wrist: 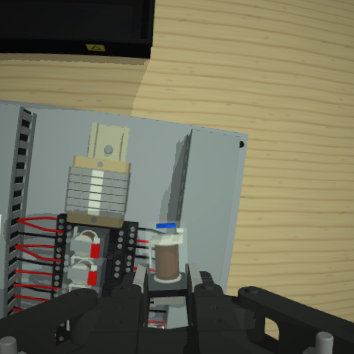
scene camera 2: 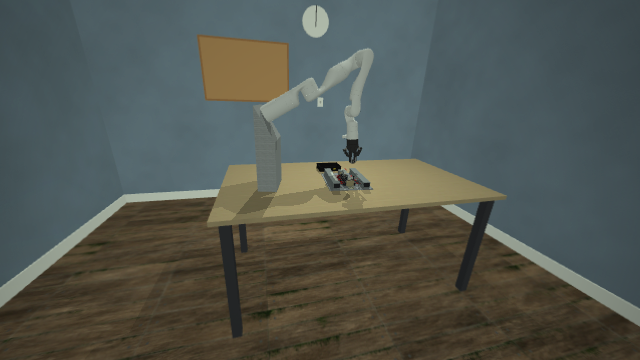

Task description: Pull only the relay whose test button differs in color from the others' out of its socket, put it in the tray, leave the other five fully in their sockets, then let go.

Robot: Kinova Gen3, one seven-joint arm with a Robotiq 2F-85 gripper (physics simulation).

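Places are measured from the arm's base along level axes (x ahead, y left, z up), in metres.
Where they show: gripper, fingertip midpoint: (wrist: 167, 278) (scene camera 2: 352, 162); arm's base, link origin: (scene camera 2: 265, 115).
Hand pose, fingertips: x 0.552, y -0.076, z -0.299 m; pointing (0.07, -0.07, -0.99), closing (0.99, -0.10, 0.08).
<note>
Each offset is from my fingertips to the top centre of the thing. "spot": to the spot under its first point.
My gripper (scene camera 2: 353, 161) (wrist: 167, 278) is shut on the relay with the blue test button {dz +0.023, dx +0.001, dy +0.015 m} (wrist: 167, 260), a clear case with a brown coil and a dark base, and holds it above the panel {spot: dz -0.067, dx +0.052, dy +0.055 m} (wrist: 215, 175). Two relays with red buttons, one relay {dz -0.040, dx -0.057, dy +0.012 m} (wrist: 86, 246) and another relay {dz -0.038, dx -0.063, dy -0.011 m} (wrist: 83, 272), sit in the black socket row at the lower left in the wrist view. The other sockets are hidden by my gripper. The black tray {dz -0.075, dx -0.063, dy +0.240 m} (scene camera 2: 328, 165) (wrist: 75, 50) stands behind the panel, at the top left in the wrist view.
Grey wire ducts, a left duct {dz -0.067, dx -0.158, dy -0.012 m} (scene camera 2: 332, 179) (wrist: 17, 175) and a right duct {dz -0.067, dx +0.022, dy -0.055 m} (scene camera 2: 359, 178) (wrist: 186, 175), run along both sides of the panel. A grey terminal block {dz -0.063, dx -0.048, dy +0.049 m} (wrist: 96, 192) stands on the rail beyond the sockets. Red and black wires run beside the sockets.
</note>
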